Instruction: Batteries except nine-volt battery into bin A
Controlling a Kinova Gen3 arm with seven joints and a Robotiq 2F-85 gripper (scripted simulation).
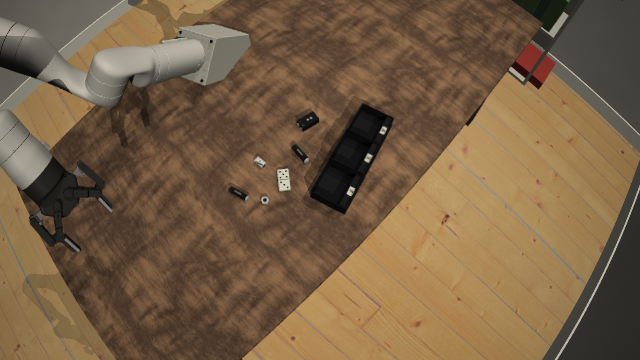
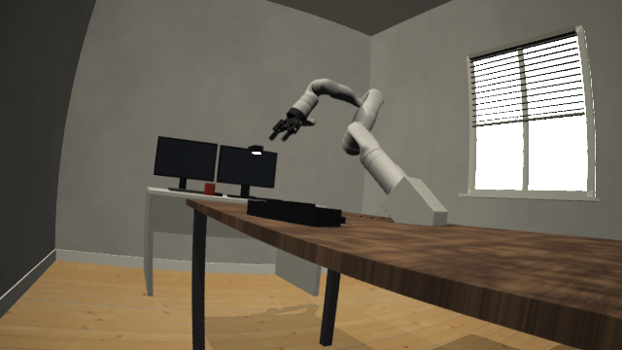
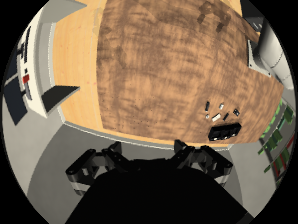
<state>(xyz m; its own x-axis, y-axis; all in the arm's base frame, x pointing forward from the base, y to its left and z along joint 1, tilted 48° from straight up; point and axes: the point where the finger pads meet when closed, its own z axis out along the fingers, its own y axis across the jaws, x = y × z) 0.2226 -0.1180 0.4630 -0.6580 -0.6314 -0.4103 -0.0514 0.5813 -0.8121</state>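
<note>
Right now my hand is 11 cm short of the white domino, 35 cm to the right of it and 27 cm above it. Round my hand: metal nut (11 cm ahead, 28 cm to the left, 27 cm below); black nine-volt battery (5 cm ahead, 48 cm to the left, 27 cm below); grey metal piece (4 cm ahead, 34 cm to the left, 27 cm below).
</note>
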